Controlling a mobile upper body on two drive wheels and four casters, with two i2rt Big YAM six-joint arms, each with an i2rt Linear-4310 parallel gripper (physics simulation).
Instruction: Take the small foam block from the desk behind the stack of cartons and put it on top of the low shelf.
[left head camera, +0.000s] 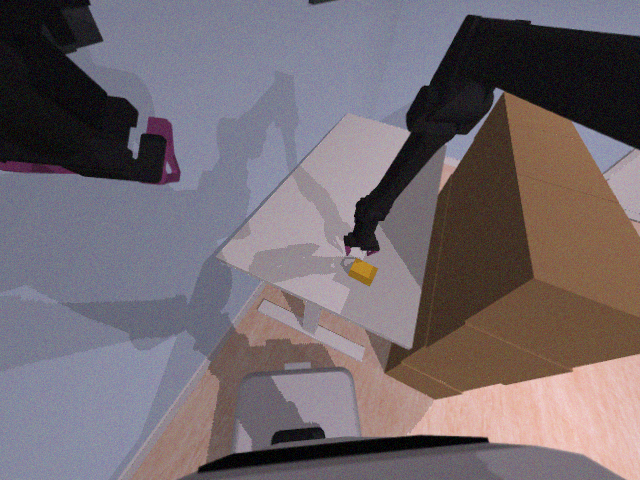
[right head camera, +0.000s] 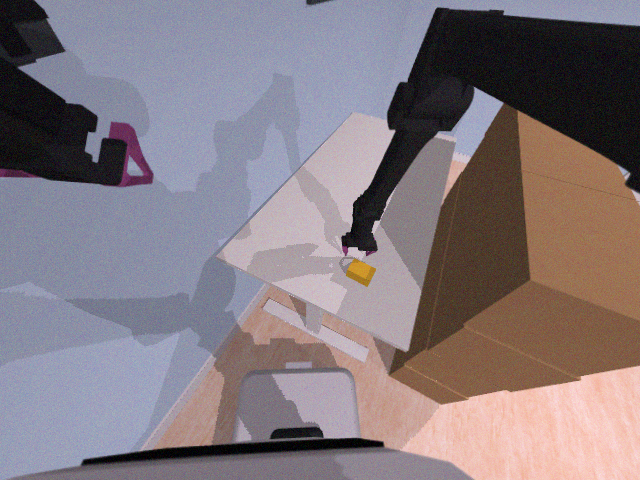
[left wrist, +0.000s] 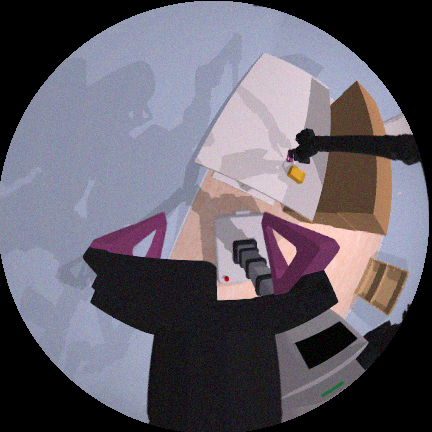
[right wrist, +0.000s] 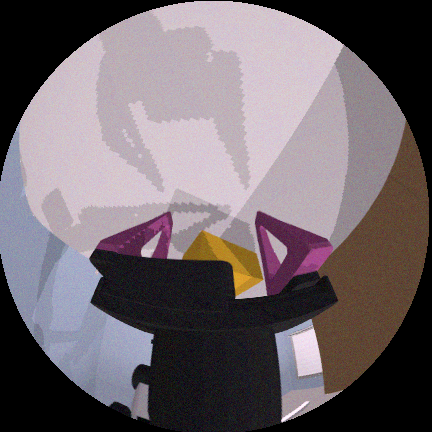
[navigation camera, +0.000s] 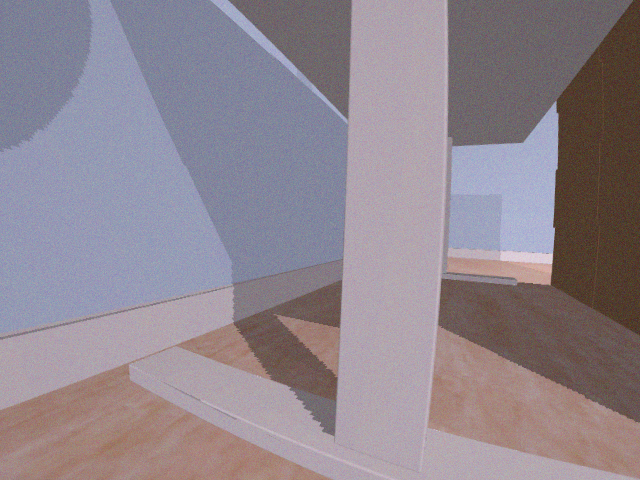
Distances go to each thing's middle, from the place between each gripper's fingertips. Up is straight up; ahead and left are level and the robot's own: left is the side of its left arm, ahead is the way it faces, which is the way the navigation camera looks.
Right now the small yellow foam block (right wrist: 246, 271) is 18 cm ahead of my left hand, 46 cm to the right of it and 55 cm below it.
Now: right hand 8 cm past the small yellow foam block and 1 cm to the left of it.
